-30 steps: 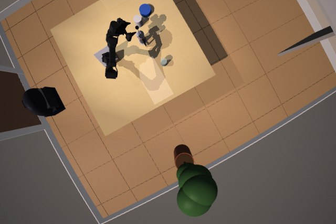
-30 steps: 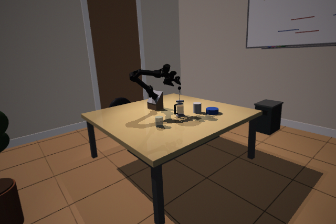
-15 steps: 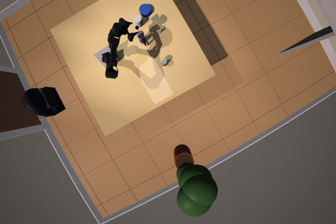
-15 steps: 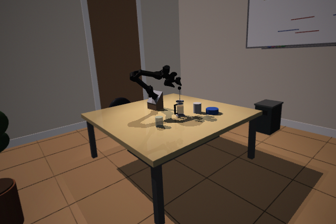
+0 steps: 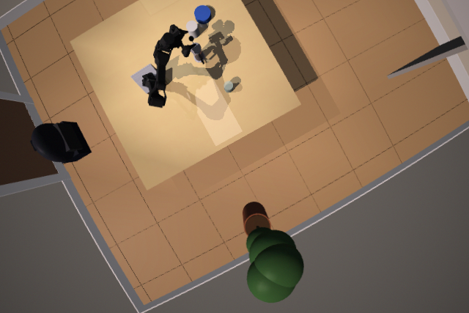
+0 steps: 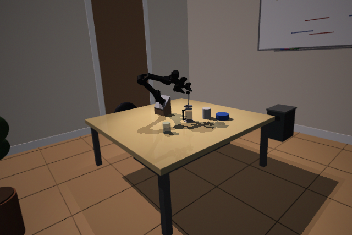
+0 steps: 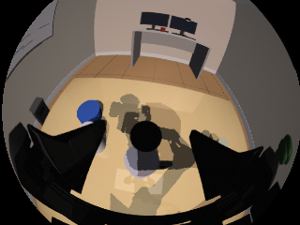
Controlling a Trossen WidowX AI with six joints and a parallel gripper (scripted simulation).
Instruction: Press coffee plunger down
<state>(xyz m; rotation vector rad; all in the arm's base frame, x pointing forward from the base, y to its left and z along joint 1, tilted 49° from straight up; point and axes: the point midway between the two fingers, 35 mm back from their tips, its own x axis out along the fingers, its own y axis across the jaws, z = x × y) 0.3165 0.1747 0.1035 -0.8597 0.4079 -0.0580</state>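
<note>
The coffee press lies 2 cm to the right of my gripper tip and 14 cm below it. Round my gripper tip: blue disc: 15 cm ahead, 27 cm to the left, 25 cm below; then pale cup: 9 cm ahead, 30 cm to the right, 23 cm below.
</note>
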